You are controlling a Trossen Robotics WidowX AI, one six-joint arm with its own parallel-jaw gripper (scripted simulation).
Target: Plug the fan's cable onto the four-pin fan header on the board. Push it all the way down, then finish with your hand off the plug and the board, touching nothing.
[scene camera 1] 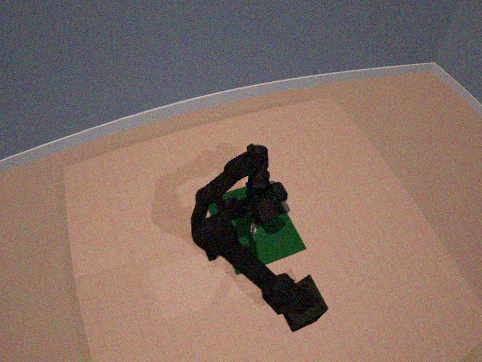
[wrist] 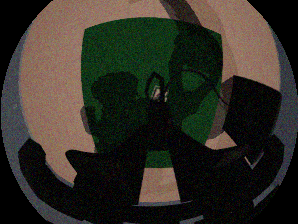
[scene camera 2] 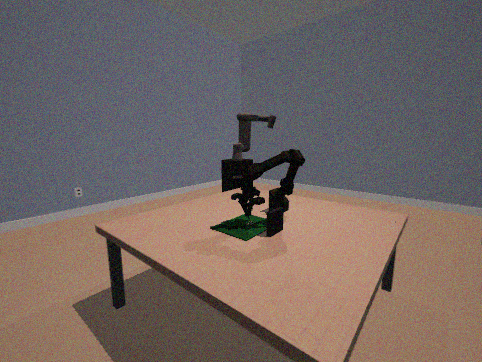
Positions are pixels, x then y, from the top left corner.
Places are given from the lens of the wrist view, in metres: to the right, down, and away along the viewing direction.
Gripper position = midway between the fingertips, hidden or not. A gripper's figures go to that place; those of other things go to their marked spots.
gripper [wrist: 157, 127]: 0.01, 0.01, 0.10
black plug [wrist: 160, 129]: 0.01, 0.01, 0.07
dark fan [wrist: 252, 120]: 0.16, 0.01, 0.09
green circuit board [wrist: 117, 57]: -0.05, -0.08, 0.13
The marked spots on the black plug and the dark fan are 0.16 m apart.
